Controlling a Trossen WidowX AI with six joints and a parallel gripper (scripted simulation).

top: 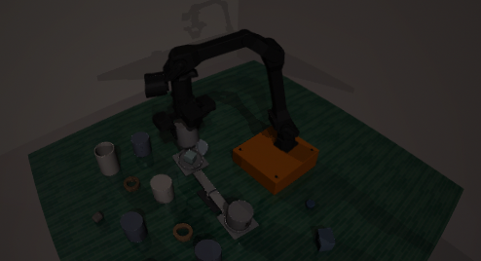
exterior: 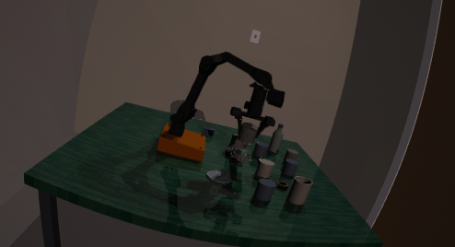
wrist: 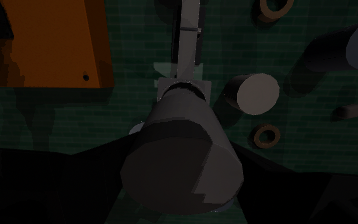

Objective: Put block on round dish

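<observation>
Right now the block is 80 mm below my gripper tip and 10 mm to the left of it. Also, from my gripper tip: bottle 430 mm to the left, 300 mm ahead, 60 mm below; round dish 170 mm below, 90 mm to the right, 90 mm behind; balance 130 mm to the left, 130 mm below, 20 mm ahead.
</observation>
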